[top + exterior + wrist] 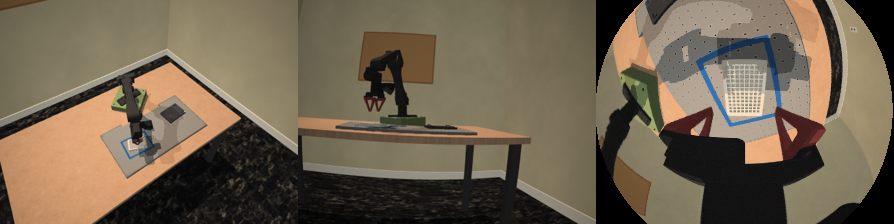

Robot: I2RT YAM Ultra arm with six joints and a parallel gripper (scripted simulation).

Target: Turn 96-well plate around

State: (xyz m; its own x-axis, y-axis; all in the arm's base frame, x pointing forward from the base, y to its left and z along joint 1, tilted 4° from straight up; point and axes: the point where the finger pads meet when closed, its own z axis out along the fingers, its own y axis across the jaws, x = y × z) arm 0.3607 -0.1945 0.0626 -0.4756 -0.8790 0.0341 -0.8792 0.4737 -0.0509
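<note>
My gripper is now 8 cm above the white 96-well plate. Round my hand: black plate nest N1 (4 cm behind, 38 cm to the left, 8 cm below).
</note>
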